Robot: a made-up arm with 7 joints. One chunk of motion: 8 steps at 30 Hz.
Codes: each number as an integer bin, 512 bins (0 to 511) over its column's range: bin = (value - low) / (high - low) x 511, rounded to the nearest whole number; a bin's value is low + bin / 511 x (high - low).
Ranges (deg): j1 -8..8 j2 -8..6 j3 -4..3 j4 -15..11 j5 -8..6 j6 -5..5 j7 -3..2
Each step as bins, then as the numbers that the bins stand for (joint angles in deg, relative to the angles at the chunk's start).
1 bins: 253 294 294 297 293 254 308
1 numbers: -0.08 0.05 0.03 0.11 0.03 -0.03 0.01
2 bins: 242 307 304 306 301 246 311
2 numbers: -0.42 0.41 0.16 0.57 0.25 -0.19 0.04
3 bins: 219 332 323 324 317 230 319
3 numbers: -1.14 1.10 0.42 1.49 0.68 -0.50 0.12
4 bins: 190 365 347 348 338 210 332
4 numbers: -2.05 2.00 0.75 2.71 1.26 -0.89 0.25
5 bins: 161 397 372 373 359 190 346
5 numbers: -2.96 2.88 1.10 3.98 1.84 -1.28 0.39
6 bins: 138 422 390 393 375 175 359
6 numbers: -3.68 3.56 1.34 5.00 2.27 -1.58 0.51
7 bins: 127 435 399 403 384 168 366
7 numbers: -4.02 3.92 1.47 5.50 2.52 -1.71 0.58
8 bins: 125 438 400 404 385 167 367
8 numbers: -4.09 4.00 1.48 5.56 2.55 -1.73 0.59
